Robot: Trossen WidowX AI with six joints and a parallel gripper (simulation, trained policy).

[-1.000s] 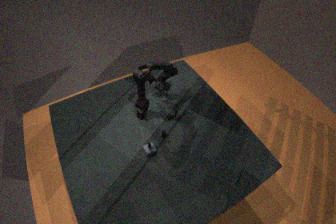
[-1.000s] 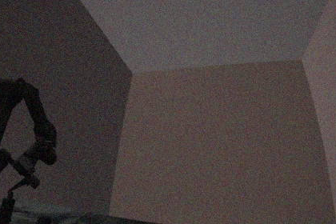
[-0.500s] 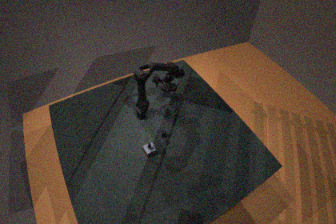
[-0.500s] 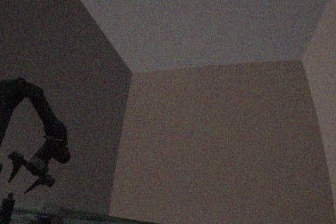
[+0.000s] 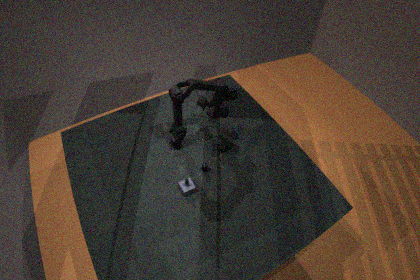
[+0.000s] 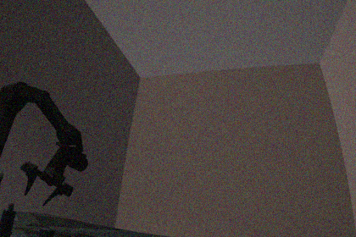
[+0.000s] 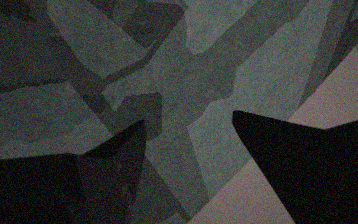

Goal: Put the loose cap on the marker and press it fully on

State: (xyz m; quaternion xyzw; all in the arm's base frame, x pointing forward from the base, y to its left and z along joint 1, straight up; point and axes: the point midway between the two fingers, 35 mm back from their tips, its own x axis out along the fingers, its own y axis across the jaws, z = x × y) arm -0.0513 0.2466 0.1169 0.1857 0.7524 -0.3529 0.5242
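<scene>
Right now the dark marker cap is 29 cm ahead of my gripper tip, 18 cm to the right of it and 6 cm below it.
</scene>
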